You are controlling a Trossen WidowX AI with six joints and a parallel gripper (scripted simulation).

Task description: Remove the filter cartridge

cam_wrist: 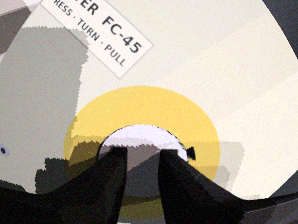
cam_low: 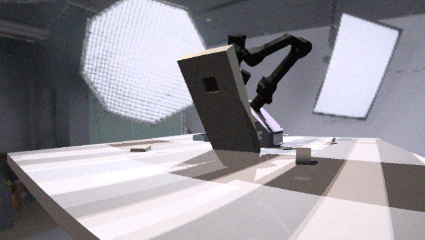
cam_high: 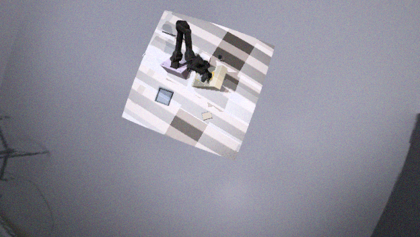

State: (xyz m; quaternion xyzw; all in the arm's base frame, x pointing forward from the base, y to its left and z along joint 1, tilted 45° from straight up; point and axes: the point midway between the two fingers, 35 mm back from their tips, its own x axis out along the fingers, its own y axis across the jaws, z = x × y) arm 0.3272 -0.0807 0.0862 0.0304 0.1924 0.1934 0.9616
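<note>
Now: gripper tip 8 cm above the beige panel and 4 cm past it. From my gripper tip the other things lie so: small flat block (32 cm to the right, 25 cm below, 7 cm ahead); then round white filter cartridge (1 cm below, 1 cm ahead); then grey-blue tray (41 cm behind, 29 cm to the right, 25 cm below).
</note>
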